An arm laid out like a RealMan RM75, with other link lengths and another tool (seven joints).
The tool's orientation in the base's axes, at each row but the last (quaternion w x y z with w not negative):
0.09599 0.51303 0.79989 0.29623
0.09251 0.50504 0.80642 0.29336
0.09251 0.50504 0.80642 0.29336
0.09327 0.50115 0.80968 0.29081
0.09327 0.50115 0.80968 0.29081
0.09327 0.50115 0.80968 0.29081
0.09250 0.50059 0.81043 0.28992
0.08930 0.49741 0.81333 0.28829
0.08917 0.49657 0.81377 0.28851
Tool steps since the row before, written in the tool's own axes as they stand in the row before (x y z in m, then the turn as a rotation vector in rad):
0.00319 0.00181 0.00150 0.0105 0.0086 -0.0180
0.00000 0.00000 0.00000 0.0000 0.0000 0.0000
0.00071 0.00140 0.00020 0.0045 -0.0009 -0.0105
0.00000 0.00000 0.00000 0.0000 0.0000 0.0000
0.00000 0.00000 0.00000 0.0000 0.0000 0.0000
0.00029 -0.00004 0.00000 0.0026 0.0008 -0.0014
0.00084 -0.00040 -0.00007 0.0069 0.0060 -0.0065
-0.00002 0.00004 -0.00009 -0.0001 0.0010 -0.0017
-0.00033 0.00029 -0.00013 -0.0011 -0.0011 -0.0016
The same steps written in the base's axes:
0.00062 0.00390 0.00031 -0.0064 0.0050 0.0210
0.00000 0.00000 0.00000 0.0000 0.0000 0.0000
0.00082 0.00114 0.00074 -0.0075 -0.0004 0.0087
0.00000 0.00000 0.00000 0.0000 0.0000 0.0000
0.00000 0.00000 0.00000 0.0000 0.0000 0.0000
-0.00017 0.00024 0.00002 -0.0013 0.0020 0.0020
-0.00074 0.00057 -0.00005 -0.0016 0.0055 0.0096
0.00000 -0.00004 0.00009 0.0001 -0.0004 0.0019
0.00033 -0.00023 0.00022 -0.0010 -0.0019 0.0005

